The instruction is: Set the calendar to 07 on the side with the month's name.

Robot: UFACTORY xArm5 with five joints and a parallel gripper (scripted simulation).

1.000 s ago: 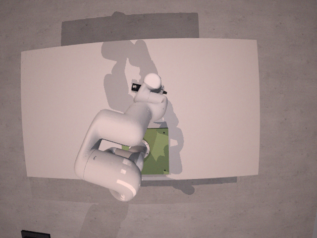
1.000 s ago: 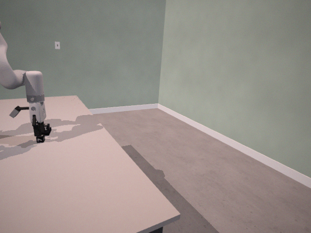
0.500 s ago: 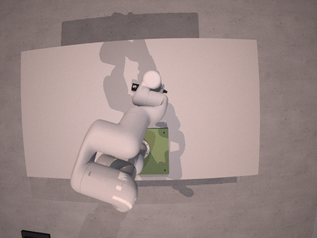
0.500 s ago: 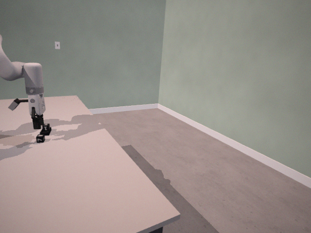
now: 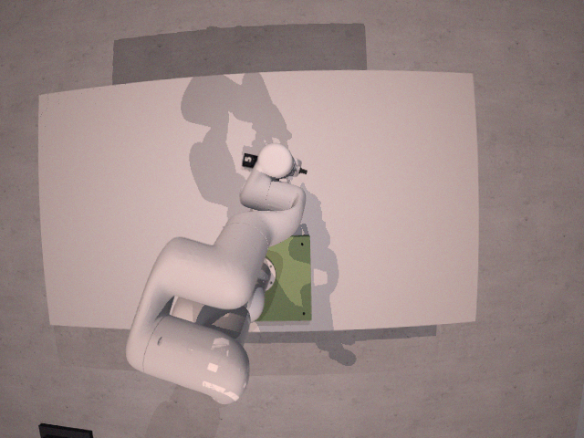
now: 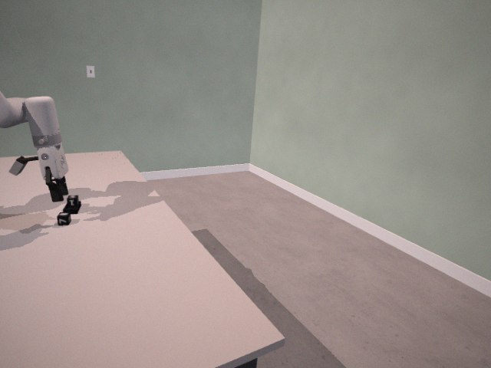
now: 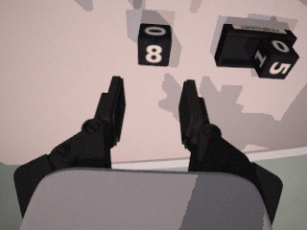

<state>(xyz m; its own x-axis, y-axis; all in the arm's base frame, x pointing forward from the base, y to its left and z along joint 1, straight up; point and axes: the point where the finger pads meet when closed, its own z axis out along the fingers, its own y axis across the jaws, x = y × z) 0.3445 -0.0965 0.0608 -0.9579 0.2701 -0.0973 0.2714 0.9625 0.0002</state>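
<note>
The black cube lies 90 mm below my hand. Round my hand: black calendar tray 30 mm ahead, 110 mm to the left, 100 mm below.
</note>
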